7 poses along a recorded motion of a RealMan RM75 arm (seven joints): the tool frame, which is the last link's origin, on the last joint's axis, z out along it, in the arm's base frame.
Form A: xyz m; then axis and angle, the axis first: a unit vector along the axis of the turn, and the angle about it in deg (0 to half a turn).
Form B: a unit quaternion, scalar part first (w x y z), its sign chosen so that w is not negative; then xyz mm. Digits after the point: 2 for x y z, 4 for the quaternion.
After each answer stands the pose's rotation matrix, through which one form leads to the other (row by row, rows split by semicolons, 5 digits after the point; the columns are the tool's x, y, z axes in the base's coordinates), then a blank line. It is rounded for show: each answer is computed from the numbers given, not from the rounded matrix.
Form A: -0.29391 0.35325 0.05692 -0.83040 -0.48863 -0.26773 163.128
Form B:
0.1467 -0.8214 -0.4833 -0.2648 -293.91 353.25 56.92
0.39249 0.87175 0.29326; 0.71634 -0.48972 0.49702; 0.57689 0.01500 -0.81668

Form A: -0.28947 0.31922 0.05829 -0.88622 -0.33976 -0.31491 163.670
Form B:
0.1420 -0.8772 -0.3363 -0.3117 -289.47 319.22 58.29
0.57944 0.67861 0.45137; 0.50152 -0.73344 0.45885; 0.64244 -0.03951 -0.76532

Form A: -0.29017 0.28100 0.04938 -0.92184 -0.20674 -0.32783 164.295
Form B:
0.1366 -0.9132 -0.2048 -0.3248 -290.17 281.00 49.38
0.70518 0.46278 0.53717; 0.28531 -0.87878 0.38255; 0.64909 -0.11651 -0.75174

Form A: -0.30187 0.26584 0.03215 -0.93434 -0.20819 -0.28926 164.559
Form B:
0.1343 -0.9259 -0.2063 -0.2866 -301.87 265.84 32.15
0.75056 0.45903 0.47535; 0.30500 -0.87878 0.36703; 0.58621 -0.13050 -0.79958

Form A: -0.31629 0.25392 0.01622 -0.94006 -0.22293 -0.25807 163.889
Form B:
0.1401 -0.9308 -0.2207 -0.2555 -316.29 253.92 16.22
0.77197 0.48251 0.41381; 0.33929 -0.86328 0.37367; 0.53753 -0.14806 -0.83014

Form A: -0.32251 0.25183 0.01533 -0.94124 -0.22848 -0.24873 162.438
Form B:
0.1527 -0.9302 -0.2258 -0.2458 -322.51 251.83 15.33
0.77718 0.49514 0.38838; 0.34503 -0.85142 0.39502; 0.52626 -0.17300 -0.83254

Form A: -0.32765 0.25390 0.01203 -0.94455 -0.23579 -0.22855 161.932
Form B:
0.1570 -0.9328 -0.2329 -0.2257 -327.65 253.90 12.03
0.78965 0.50533 0.34798; 0.36356 -0.84224 0.39807; 0.49423 -0.18783 -0.84880

